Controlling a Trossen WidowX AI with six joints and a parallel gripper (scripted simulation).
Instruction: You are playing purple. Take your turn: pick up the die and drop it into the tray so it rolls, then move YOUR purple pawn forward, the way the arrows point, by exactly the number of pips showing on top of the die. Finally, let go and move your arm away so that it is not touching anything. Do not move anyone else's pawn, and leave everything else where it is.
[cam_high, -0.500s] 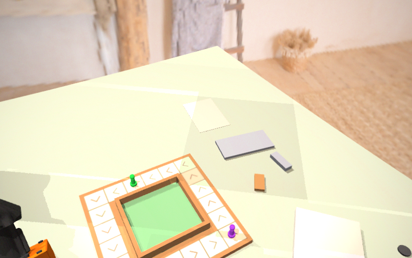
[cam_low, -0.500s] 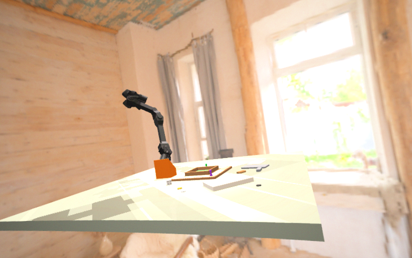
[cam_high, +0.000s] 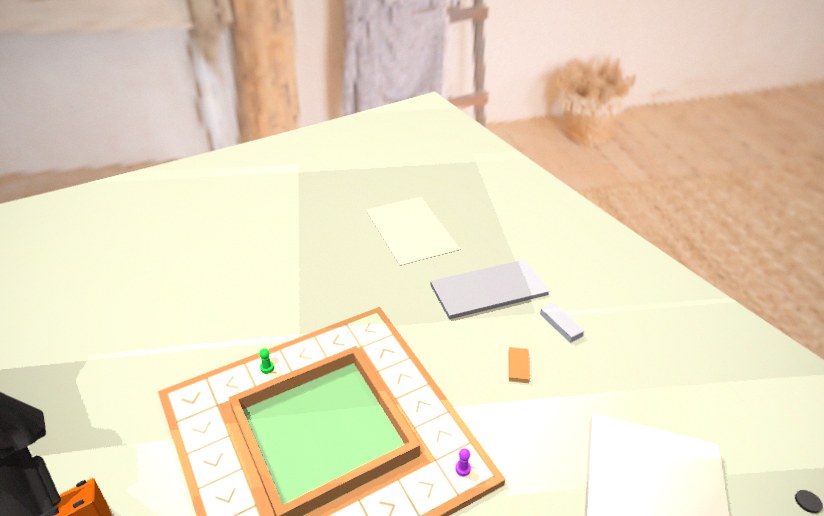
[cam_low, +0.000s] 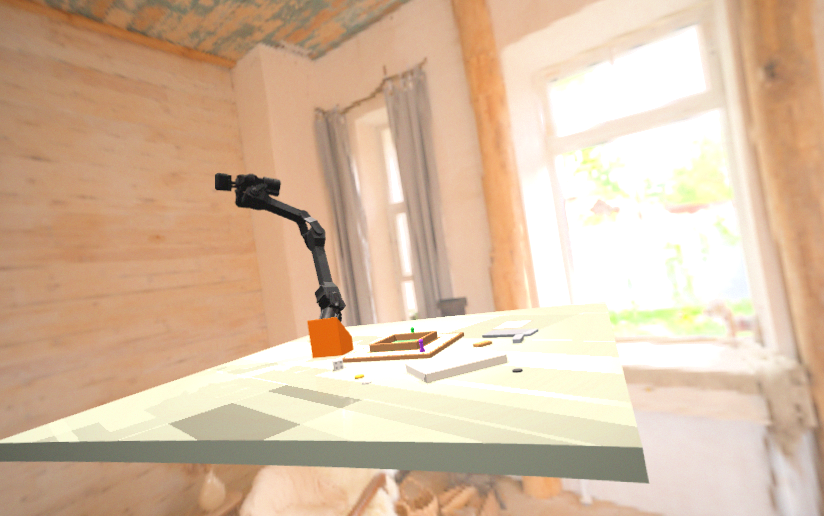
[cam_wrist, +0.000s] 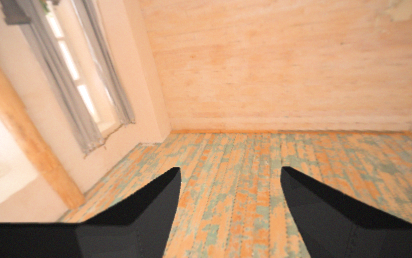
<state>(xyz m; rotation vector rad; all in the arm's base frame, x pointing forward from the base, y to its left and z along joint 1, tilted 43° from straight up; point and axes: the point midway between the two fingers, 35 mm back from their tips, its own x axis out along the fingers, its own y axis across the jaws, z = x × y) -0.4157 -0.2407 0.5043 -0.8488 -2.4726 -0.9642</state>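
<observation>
The white die is 51 cm ahead of my gripper tip, 42 cm to the right of it and 66 cm below it. From my gripper tip the other things lie so: purple pawn: 74 cm ahead, 37 cm to the right, 64 cm below; then green pawn: 65 cm ahead, 12 cm to the right, 64 cm below; then green tray: 65 cm ahead, 23 cm to the right, 66 cm below.
</observation>
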